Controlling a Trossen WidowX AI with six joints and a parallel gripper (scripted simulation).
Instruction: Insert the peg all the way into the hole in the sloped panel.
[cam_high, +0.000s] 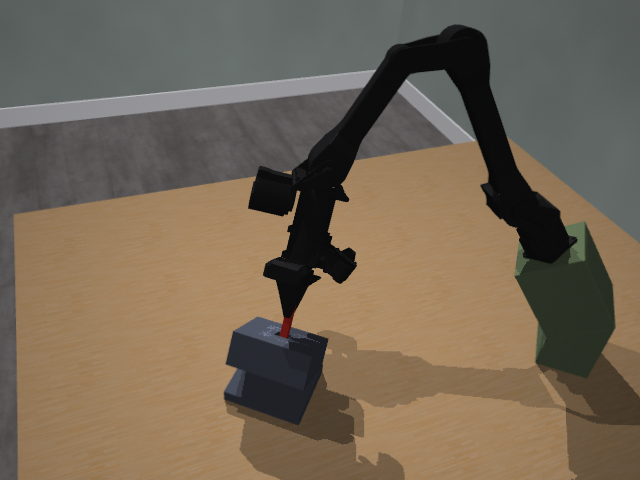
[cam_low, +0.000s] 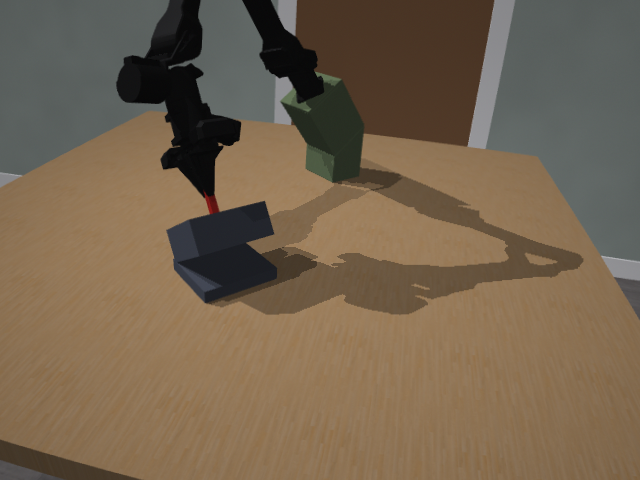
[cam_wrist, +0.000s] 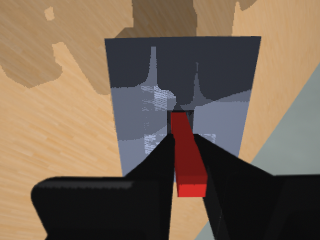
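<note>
Right now my hand is 30 mm above the red peg, 10 mm to the right of it and 10 mm short of it. Also, from my hand: dark base block 140 mm below, 60 mm ahead, 30 mm to the left.
</note>
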